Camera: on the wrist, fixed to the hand. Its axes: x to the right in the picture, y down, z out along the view.
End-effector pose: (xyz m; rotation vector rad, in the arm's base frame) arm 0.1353 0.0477 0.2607 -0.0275 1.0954 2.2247
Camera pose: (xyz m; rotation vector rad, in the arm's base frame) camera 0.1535 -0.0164 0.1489 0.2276 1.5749 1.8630
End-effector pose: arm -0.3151 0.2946 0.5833 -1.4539 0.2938 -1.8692
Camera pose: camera -0.4419 0.3196 0.5683 -1.1625 -0.2070 -1.7554
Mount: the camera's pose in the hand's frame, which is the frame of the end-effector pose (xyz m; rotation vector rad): -0.0168 -0.0605 -0.1140 0.4976 -0.0541 -0.0249
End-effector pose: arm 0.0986 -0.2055 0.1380 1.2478 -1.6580 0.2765
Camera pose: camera 0.2126 -0.1455 0.1567 1.6513 -1.6734 0.6755
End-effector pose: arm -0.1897 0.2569 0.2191 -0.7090 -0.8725 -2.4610
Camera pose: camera -0.2459 0.2271 0.1056 -0.5831 -1.4478 -2.1165
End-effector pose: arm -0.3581 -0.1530 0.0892 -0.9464 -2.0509 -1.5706
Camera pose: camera -0.4001 -0.2747 0.0704 -0.7786 -2.3364 -0.9716
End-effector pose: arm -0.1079 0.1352 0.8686 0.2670 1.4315 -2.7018
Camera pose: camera -0.0866 0.2632 0.8582 0.1986 0.7314 -3.0173
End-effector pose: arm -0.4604 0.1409 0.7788 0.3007 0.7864 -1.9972
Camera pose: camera -0.5138 0.2465 0.7247 0.5216 0.2482 -2.1960
